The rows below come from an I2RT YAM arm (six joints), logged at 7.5 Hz.
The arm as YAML. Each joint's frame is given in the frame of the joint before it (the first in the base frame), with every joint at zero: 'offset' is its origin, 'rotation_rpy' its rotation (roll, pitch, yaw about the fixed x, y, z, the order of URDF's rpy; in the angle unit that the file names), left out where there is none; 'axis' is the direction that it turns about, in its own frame. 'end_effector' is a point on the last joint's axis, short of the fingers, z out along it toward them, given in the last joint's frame.
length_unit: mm
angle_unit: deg
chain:
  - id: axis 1
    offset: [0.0, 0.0, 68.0]
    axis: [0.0, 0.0, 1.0]
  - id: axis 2
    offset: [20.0, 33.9, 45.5]
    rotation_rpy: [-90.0, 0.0, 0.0]
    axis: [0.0, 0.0, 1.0]
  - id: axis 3
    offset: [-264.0, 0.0, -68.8]
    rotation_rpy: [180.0, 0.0, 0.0]
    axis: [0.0, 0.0, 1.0]
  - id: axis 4
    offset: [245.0, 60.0, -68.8]
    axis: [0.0, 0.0, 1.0]
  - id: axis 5
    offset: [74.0, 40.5, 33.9]
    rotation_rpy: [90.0, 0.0, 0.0]
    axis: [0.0, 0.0, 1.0]
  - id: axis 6
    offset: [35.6, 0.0, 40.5]
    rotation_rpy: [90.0, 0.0, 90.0]
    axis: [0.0, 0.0, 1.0]
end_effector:
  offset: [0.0, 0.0, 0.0]
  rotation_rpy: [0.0, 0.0, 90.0]
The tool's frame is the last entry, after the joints.
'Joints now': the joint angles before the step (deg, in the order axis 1, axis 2, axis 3, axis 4, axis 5, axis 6). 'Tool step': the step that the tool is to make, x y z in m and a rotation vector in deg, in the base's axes. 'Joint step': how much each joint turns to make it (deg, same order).
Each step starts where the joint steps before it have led.
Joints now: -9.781, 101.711, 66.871, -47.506, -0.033, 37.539
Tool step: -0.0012, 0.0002, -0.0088, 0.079, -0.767, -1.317
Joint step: -0.004, 0.212, -1.946, 2.901, -0.023, 1.329
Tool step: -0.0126, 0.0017, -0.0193, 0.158, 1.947, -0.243
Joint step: -0.063, 0.001, -4.741, 2.796, 0.198, 0.155
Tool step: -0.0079, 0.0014, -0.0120, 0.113, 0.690, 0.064
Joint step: 0.005, 0.004, -3.090, 2.396, 0.000, -0.059
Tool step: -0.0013, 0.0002, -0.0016, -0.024, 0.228, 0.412
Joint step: -0.002, 0.010, -0.402, 0.192, 0.022, -0.418
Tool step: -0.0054, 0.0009, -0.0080, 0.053, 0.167, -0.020
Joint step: -0.010, -0.011, -2.161, 1.977, -0.023, 0.012
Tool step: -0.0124, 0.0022, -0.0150, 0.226, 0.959, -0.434
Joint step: 0.007, -0.009, -4.164, 3.170, -0.021, 0.444
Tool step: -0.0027, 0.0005, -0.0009, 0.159, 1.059, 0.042
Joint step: 0.009, -0.021, -0.246, -0.845, 0.022, -0.034
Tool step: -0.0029, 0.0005, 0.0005, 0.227, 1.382, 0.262
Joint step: -0.001, -0.143, -0.003, -1.540, 0.001, -0.263
